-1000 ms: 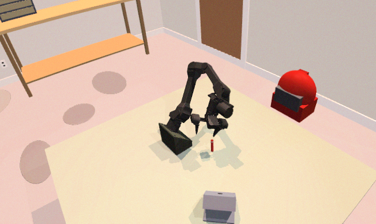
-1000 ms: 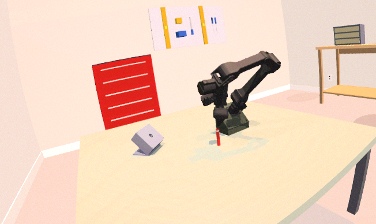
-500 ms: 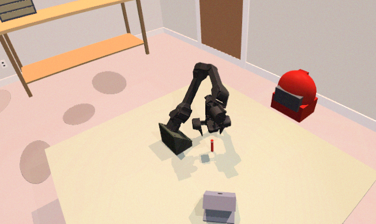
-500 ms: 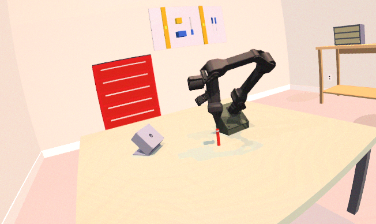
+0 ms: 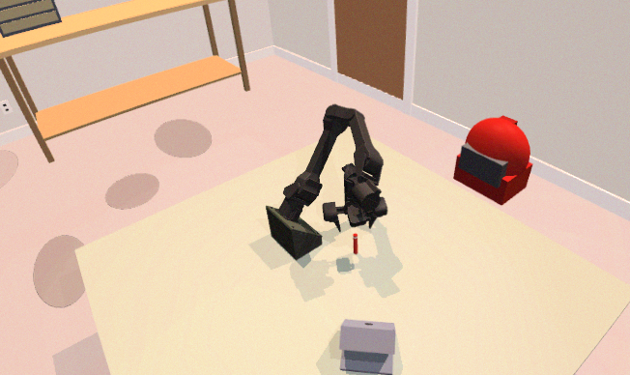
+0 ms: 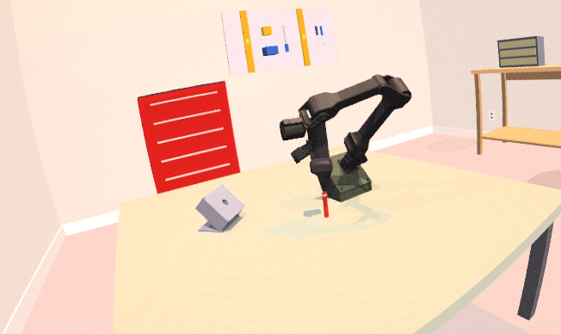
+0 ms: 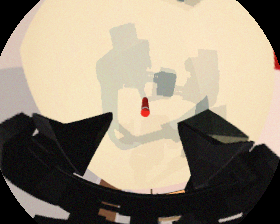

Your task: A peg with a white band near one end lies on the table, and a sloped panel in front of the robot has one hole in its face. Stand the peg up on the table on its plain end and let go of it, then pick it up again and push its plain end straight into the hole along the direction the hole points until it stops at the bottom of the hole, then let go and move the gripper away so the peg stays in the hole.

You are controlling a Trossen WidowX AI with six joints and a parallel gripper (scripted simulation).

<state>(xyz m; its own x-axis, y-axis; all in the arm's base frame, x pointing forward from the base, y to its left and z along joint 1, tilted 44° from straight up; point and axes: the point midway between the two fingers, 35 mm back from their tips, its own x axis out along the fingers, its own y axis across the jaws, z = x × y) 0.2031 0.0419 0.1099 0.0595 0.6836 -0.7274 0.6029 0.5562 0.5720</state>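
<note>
Now: the red peg 5 cm below my gripper tip. The rest, counted from my gripper tip: grey sloped panel (26 cm ahead, 22 cm to the right, 4 cm below).
</note>
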